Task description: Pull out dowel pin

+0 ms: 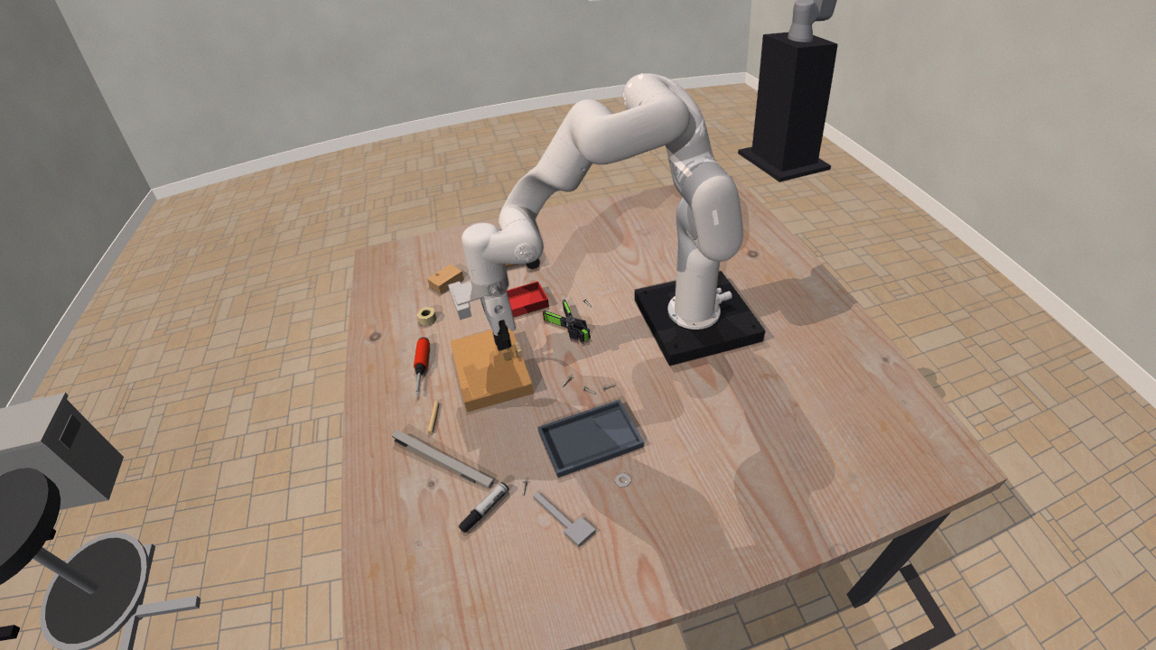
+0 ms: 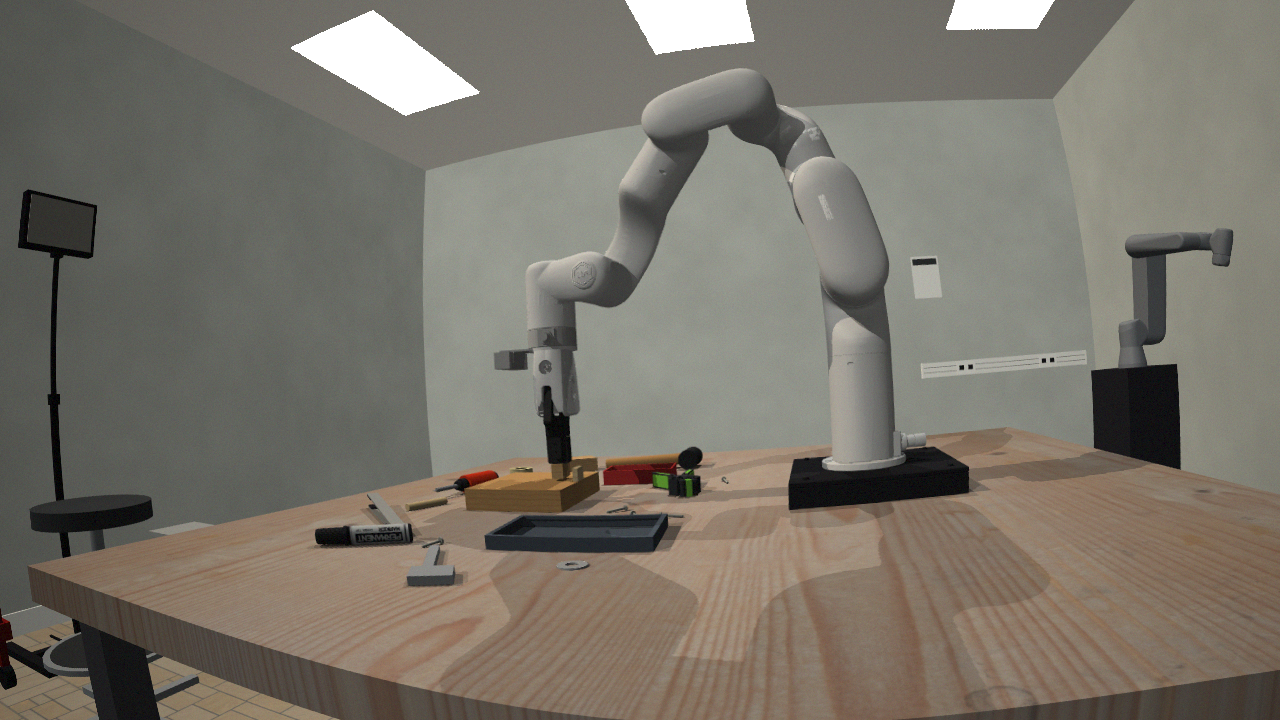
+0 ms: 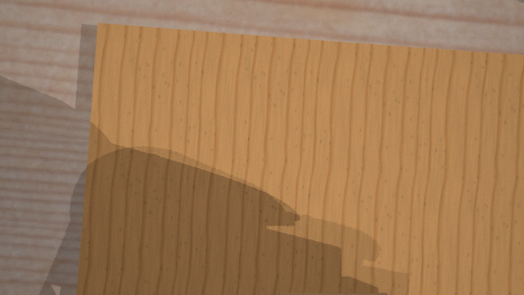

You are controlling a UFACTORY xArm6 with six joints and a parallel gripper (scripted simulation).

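My hand is 5 cm above the orange bench board, 4 cm short of it and 1 cm to the right of it. From my hand the other things lie so: small wooden block (3 cm below); then red tray (19 cm to the right, 10 cm behind, 7 cm below); then dowel pin (2 cm below).
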